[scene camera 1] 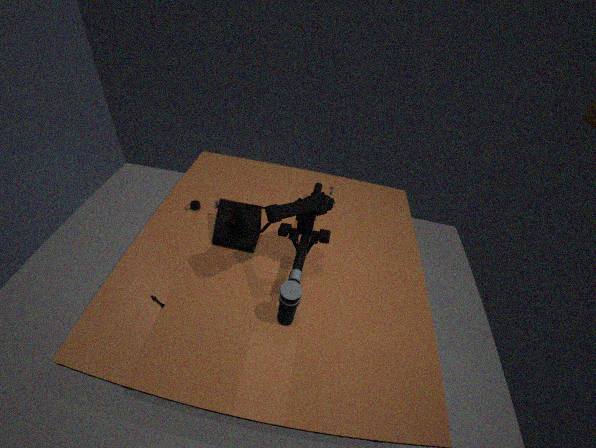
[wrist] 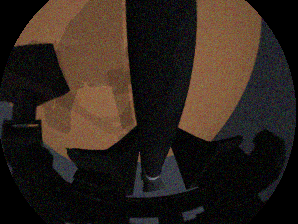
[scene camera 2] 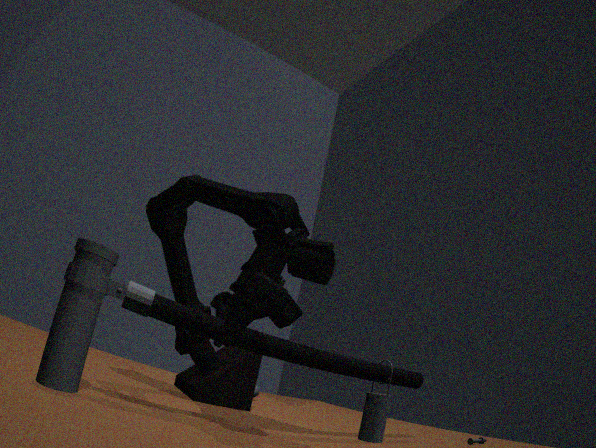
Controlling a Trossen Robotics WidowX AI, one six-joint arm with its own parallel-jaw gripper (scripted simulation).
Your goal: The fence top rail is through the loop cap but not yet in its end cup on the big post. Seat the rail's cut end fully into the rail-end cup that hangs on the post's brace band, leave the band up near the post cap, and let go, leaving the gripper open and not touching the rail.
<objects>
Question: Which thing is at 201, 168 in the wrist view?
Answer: My gripper.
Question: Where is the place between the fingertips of my gripper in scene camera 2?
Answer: At 220, 345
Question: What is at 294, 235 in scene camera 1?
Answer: My gripper.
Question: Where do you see a big post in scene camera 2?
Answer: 63, 360
</objects>
